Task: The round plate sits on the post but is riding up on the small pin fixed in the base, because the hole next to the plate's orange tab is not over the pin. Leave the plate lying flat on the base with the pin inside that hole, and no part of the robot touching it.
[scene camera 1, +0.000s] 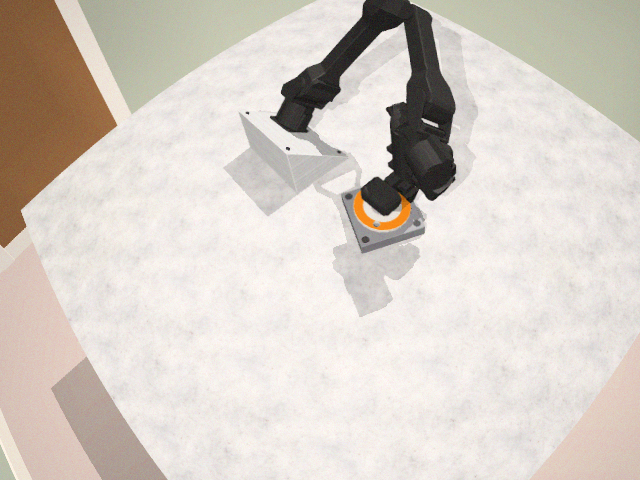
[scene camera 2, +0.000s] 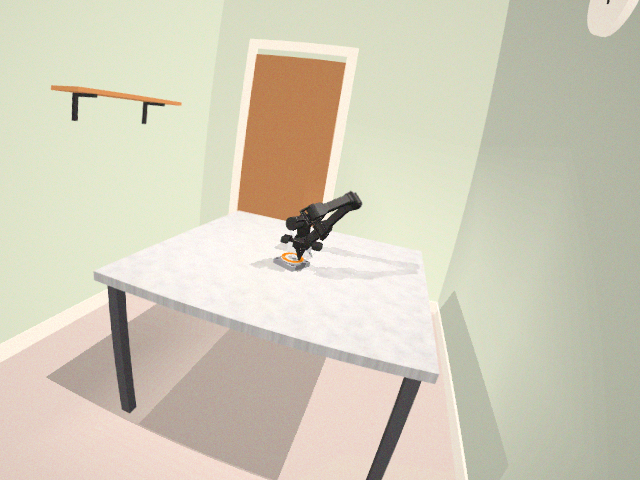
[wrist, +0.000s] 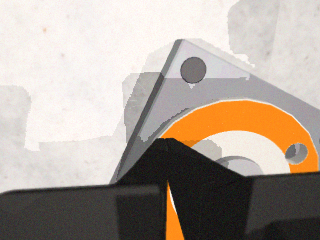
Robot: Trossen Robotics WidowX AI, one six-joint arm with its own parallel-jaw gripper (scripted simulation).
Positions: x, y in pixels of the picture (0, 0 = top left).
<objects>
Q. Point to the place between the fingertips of my gripper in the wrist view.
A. At 164, 146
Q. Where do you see a round plate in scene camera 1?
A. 366, 216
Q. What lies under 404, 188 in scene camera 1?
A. My gripper.
</objects>
